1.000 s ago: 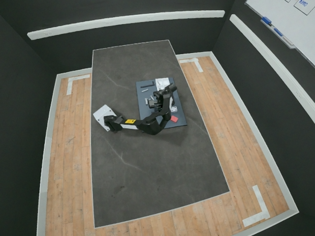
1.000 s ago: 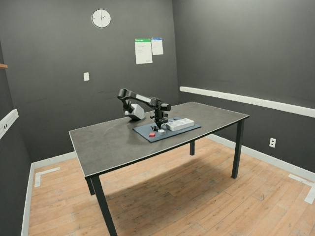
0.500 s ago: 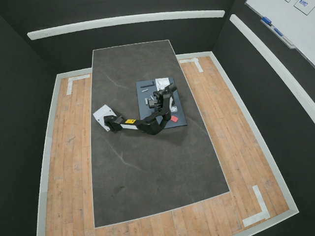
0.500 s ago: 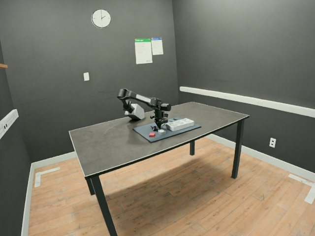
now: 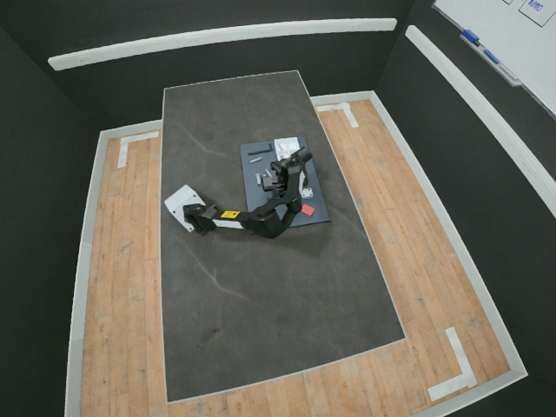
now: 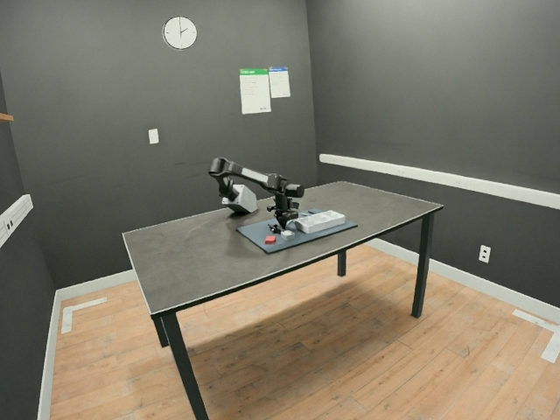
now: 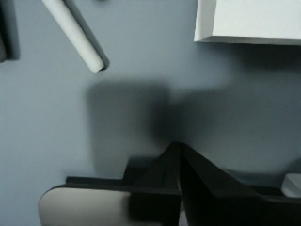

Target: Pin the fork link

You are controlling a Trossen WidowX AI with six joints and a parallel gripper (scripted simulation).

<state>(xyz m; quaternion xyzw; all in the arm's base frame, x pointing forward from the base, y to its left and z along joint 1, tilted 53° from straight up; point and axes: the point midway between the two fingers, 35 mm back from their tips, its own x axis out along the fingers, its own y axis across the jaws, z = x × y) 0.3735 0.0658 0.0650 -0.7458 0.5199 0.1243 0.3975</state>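
The eye plate is 40 mm to the right of my hand, 30 mm below it and 10 mm ahead of it. The rest, counted from my hand: grey block 80 mm ahead, 60 mm to the right, 20 mm below; red block 130 mm to the right, 50 mm ahead, 30 mm below; blue-grey mat 60 mm to the left, 40 mm below, 20 mm ahead.
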